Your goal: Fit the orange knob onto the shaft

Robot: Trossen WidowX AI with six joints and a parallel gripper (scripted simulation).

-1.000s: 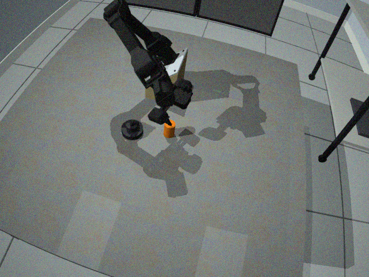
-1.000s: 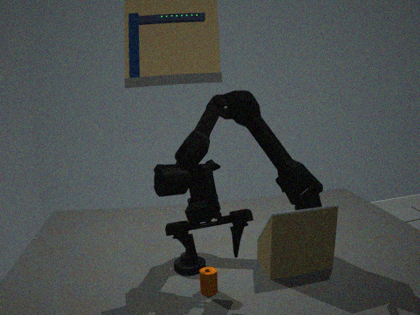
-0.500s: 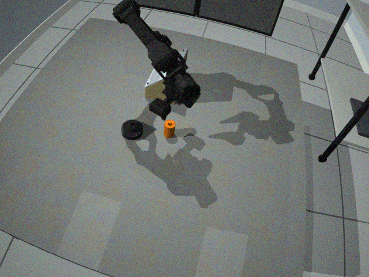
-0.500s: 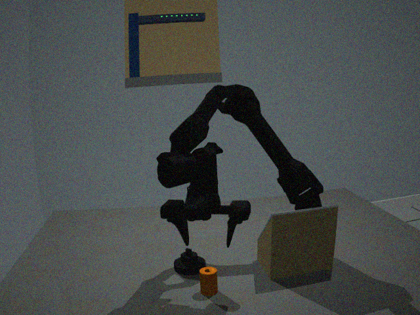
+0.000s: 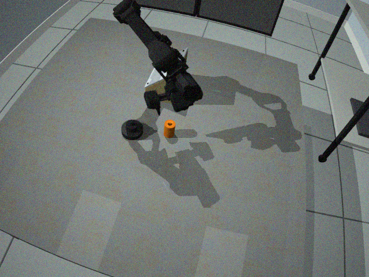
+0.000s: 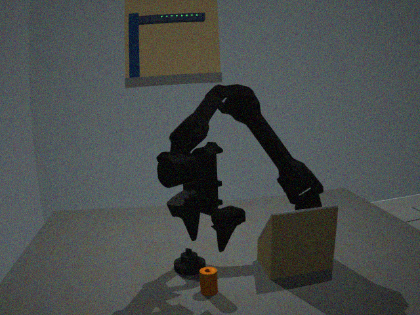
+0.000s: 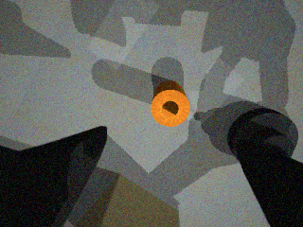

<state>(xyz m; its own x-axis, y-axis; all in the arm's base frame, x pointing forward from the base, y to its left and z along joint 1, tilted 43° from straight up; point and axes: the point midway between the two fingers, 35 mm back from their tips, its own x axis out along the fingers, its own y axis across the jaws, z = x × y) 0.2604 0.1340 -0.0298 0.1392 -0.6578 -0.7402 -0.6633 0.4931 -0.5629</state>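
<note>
The orange knob is 90 mm below my gripper tip. From my gripper tip the other things lie so: dark round pedestal (50 mm ahead, 130 mm to the right, 90 mm below).
</note>
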